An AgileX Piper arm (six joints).
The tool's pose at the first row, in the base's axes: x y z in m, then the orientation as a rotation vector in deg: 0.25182 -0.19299 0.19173 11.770 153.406 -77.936
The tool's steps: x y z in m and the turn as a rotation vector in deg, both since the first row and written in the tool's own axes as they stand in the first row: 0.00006 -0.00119 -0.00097 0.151 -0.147 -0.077; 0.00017 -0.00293 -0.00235 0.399 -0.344 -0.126; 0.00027 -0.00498 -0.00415 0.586 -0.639 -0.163; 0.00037 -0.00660 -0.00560 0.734 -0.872 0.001; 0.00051 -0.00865 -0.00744 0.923 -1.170 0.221; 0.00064 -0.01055 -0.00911 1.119 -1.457 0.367; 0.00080 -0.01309 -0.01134 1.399 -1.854 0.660; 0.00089 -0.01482 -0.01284 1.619 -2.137 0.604; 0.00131 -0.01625 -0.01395 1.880 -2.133 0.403; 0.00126 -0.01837 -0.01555 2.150 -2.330 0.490; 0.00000 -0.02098 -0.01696 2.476 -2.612 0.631
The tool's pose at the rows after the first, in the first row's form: 0.25149 -0.19290 0.19323 11.577 153.228 -78.126; 0.25100 -0.19279 0.19539 11.394 152.935 -78.426; 0.25043 -0.19252 0.19805 11.148 152.594 -78.613; 0.24996 -0.19229 0.20016 11.208 152.236 -78.706; 0.24935 -0.19199 0.20284 11.297 151.774 -78.820; 0.24879 -0.19174 0.20529 11.298 151.350 -78.967; 0.24805 -0.19141 0.20858 11.418 150.716 -79.153; 0.24757 -0.19120 0.21081 11.162 150.372 -79.388; 0.24684 -0.19111 0.21252 10.930 150.300 -79.797; 0.24642 -0.19106 0.21514 10.928 149.928 -80.080; 0.24711 -0.19152 0.21825 10.939 149.426 -80.396
